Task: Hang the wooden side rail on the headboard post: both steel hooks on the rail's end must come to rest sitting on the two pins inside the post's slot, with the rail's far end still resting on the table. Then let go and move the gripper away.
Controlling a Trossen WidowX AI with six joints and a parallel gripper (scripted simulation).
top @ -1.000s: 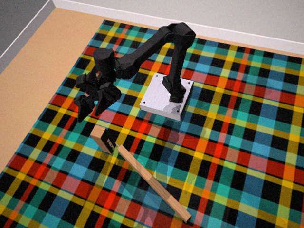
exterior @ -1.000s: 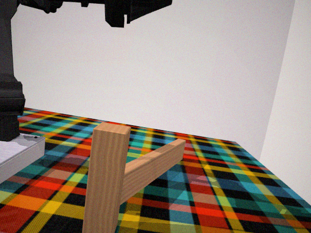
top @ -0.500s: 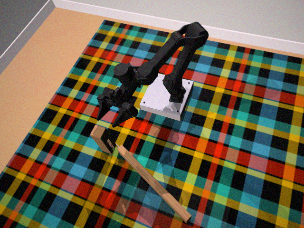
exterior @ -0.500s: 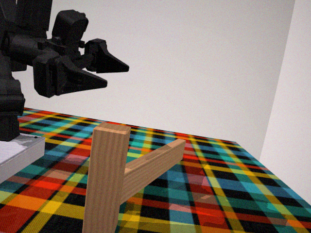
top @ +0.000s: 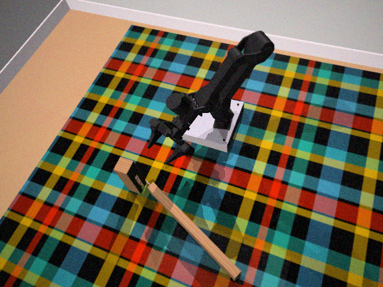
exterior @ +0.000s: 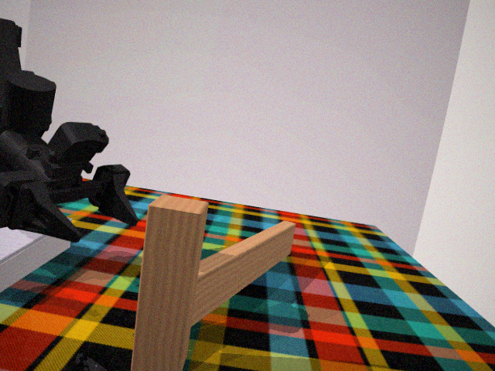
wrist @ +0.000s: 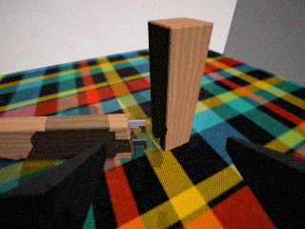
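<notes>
Now: the wooden headboard post 8 cm ahead of my gripper tip, 7 cm to the right of it and 3 cm below it.
</notes>
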